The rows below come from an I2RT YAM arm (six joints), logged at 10 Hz.
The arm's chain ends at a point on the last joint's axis. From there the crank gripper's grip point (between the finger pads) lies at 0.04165 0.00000 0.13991 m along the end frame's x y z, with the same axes.
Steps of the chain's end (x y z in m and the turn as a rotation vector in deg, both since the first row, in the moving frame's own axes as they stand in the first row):
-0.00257, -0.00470, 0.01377, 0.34, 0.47, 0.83
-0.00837, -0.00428, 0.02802, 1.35, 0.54, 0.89
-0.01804, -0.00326, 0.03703, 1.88, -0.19, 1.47
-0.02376, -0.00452, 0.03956, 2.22, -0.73, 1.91
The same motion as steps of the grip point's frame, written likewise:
-0.00142, -0.00492, 0.01342, 0.34, 0.47, 0.83
-0.00703, -0.00691, 0.02759, 1.35, 0.54, 0.89
-0.01846, -0.00679, 0.03711, 1.88, -0.19, 1.47
-0.02548, -0.00859, 0.04000, 2.22, -0.73, 1.91

